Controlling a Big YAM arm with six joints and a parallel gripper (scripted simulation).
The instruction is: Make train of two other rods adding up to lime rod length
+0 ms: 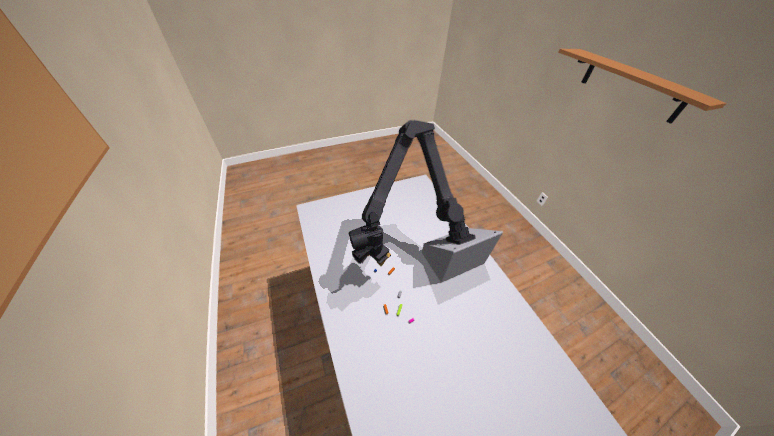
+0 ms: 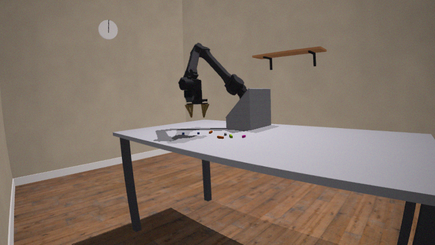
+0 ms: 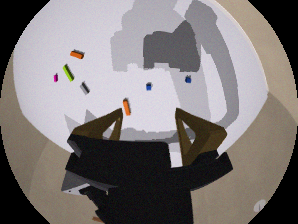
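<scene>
Right now my hand is 6 cm past the grey rod, 15 cm to the right of it and 10 cm above it. The rest, counted from my hand: magenta rod (6 cm behind, 27 cm to the left, 10 cm below); then lime rod (3 cm behind, 21 cm to the left, 10 cm below).
</scene>
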